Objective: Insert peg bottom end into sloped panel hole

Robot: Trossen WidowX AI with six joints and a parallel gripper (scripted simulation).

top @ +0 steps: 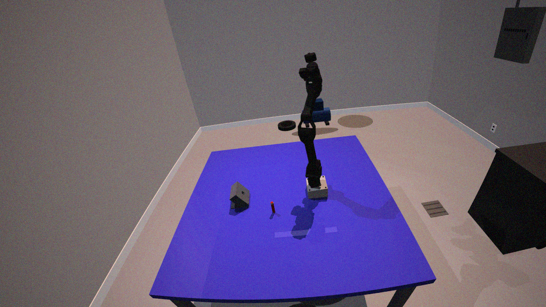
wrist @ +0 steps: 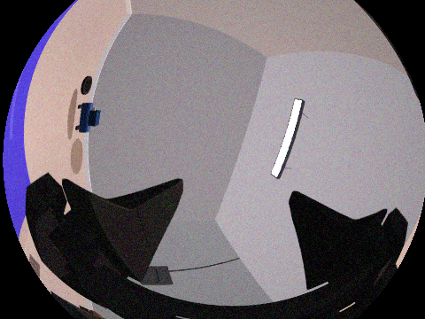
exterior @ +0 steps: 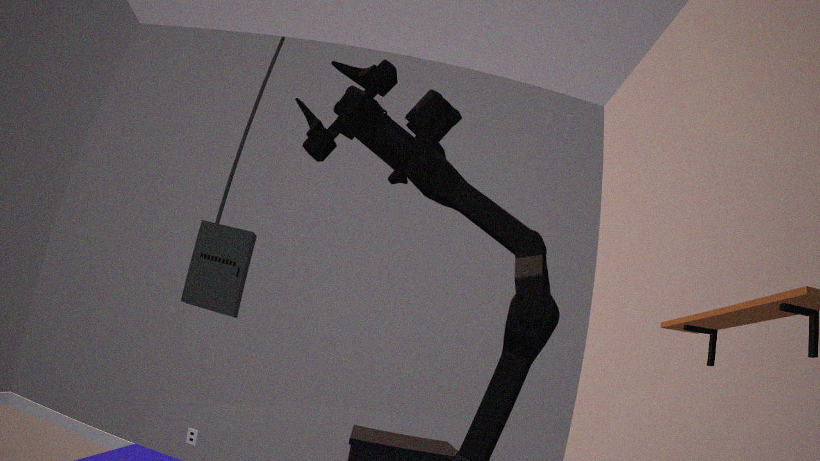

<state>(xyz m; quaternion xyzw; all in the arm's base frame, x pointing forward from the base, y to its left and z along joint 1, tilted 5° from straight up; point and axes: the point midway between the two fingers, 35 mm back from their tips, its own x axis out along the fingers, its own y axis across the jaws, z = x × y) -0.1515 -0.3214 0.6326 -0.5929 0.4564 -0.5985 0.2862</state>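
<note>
Now: gripper tip 68 cm above the red peg, 42 cm to the right of it and 39 cm short of it. Also, from my gripper tip: grey sloped panel 69 cm below, 57 cm ahead, 27 cm to the left.
</note>
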